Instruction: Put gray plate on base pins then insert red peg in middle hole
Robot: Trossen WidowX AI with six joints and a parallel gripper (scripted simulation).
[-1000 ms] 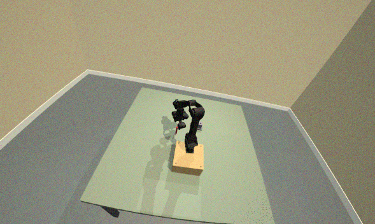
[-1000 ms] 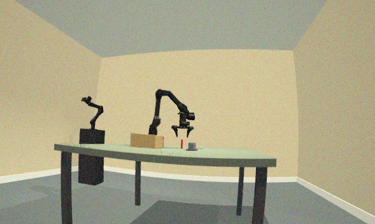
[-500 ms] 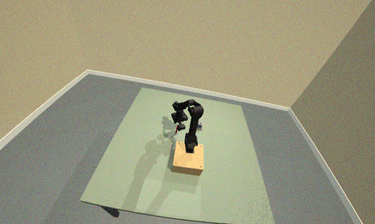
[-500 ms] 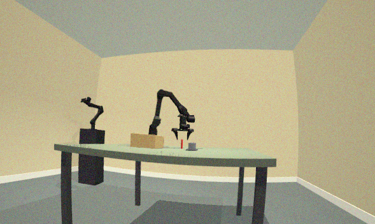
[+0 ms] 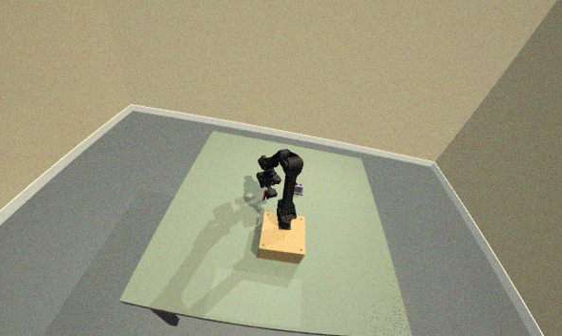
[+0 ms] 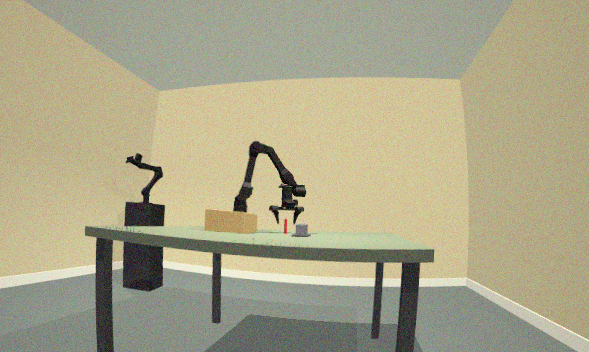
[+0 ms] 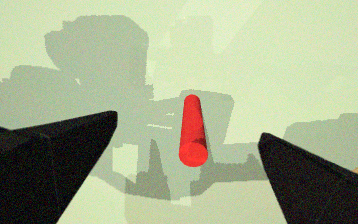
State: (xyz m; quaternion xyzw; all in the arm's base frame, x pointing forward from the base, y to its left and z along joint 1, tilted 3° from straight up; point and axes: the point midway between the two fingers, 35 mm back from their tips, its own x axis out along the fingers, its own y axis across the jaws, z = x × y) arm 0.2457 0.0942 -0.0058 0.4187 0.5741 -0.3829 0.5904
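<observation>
The red peg lies 1 cm below my gripper tip. Round my gripper tip: gray base (20 cm to the right, 9 cm ahead, 4 cm below); gray plate (20 cm to the right, 9 cm ahead, 1 cm below).
</observation>
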